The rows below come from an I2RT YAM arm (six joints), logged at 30 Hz.
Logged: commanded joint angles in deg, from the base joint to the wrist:
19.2 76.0 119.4 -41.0 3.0 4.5
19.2 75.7 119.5 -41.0 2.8 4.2
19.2 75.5 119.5 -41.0 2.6 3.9
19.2 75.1 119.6 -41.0 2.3 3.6
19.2 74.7 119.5 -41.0 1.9 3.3
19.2 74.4 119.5 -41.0 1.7 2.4
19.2 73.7 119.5 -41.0 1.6 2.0
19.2 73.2 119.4 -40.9 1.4 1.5
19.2 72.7 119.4 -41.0 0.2 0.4
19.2 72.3 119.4 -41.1 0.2 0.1
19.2 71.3 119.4 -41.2 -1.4 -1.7
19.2 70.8 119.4 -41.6 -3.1 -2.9
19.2 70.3 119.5 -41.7 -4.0 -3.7
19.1 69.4 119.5 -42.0 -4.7 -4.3
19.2 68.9 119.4 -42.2 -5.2 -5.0
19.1 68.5 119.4 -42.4 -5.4 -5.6
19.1 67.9 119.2 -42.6 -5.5 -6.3
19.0 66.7 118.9 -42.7 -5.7 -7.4
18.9 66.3 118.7 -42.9 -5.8 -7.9
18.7 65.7 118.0 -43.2 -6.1 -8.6
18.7 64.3 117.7 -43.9 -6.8 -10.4
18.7 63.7 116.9 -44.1 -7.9 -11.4
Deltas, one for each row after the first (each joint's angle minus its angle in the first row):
0.0 -0.3 0.1 0.0 -0.2 -0.3
0.0 -0.5 0.1 0.0 -0.4 -0.6
0.0 -0.9 0.2 0.0 -0.7 -0.9
0.0 -1.3 0.1 0.0 -1.1 -1.2
0.0 -1.6 0.1 0.0 -1.3 -2.1
0.0 -2.3 0.1 0.0 -1.4 -2.5
0.0 -2.8 0.0 0.1 -1.6 -3.0
0.0 -3.3 0.0 0.0 -2.8 -4.1
0.0 -3.7 0.0 -0.1 -2.8 -4.4
0.0 -4.7 0.0 -0.2 -4.4 -6.2
0.0 -5.2 0.0 -0.6 -6.1 -7.4
0.0 -5.7 0.1 -0.7 -7.0 -8.2
-0.1 -6.6 0.1 -1.0 -7.7 -8.8
0.0 -7.1 0.0 -1.2 -8.2 -9.5
-0.1 -7.5 0.0 -1.4 -8.4 -10.1
-0.1 -8.1 -0.2 -1.6 -8.5 -10.8
-0.2 -9.3 -0.5 -1.7 -8.7 -11.9
-0.3 -9.7 -0.7 -1.9 -8.8 -12.4
-0.5 -10.3 -1.4 -2.2 -9.1 -13.1
-0.5 -11.7 -1.7 -2.9 -9.8 -14.9
-0.5 -12.3 -2.5 -3.1 -10.9 -15.9

